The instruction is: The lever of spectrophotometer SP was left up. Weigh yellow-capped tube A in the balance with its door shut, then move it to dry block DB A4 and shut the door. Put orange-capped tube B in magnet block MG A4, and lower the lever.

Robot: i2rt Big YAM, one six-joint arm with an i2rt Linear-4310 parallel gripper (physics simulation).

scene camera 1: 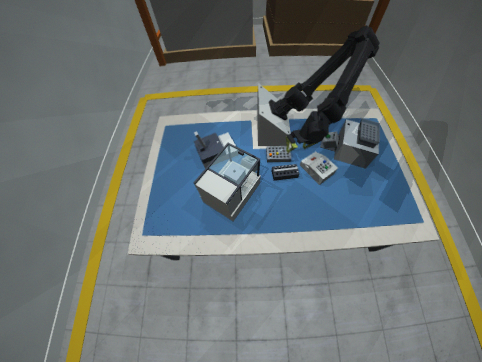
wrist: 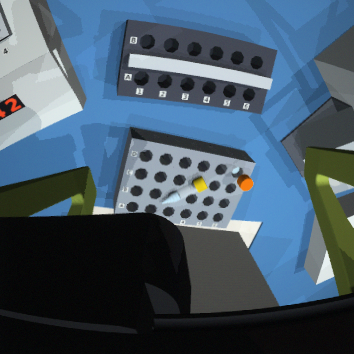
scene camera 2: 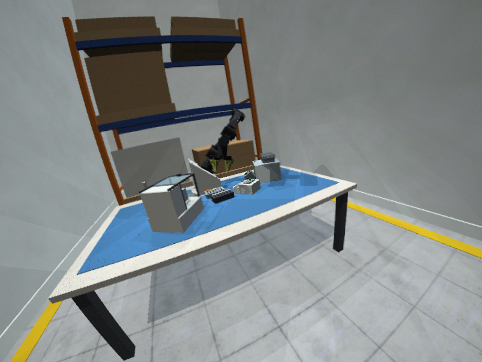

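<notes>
My gripper (scene camera 1: 299,145) (scene camera 2: 221,166) (wrist: 196,169) is open and empty above the tube rack (scene camera 1: 279,160) (scene camera 2: 206,194) (wrist: 192,142). Yellow-capped tube A (wrist: 200,184) lies slanted across the rack's top, its tip towards the lower left in the wrist view. Orange-capped tube B (wrist: 245,182) is at the rack's right end near row D; its seating is unclear. The dark magnet block (scene camera 1: 285,173) (scene camera 2: 222,197) (wrist: 200,72) has a pale centre bar. The balance (scene camera 1: 216,185) (scene camera 2: 162,207) has a glass chamber; its door state is unclear. A dark device with a raised post (scene camera 1: 201,145), probably the spectrophotometer, stands behind it.
A white device (scene camera 1: 312,167) (scene camera 2: 245,188) (wrist: 42,107), apparently the dry block, has a red display. A grey box (scene camera 1: 352,147) (scene camera 2: 266,171) carrying a dark block (scene camera 1: 369,132) (scene camera 2: 268,157) stands at the right. A tall slanted grey panel (scene camera 1: 270,122) (scene camera 2: 204,175) rises close behind the rack.
</notes>
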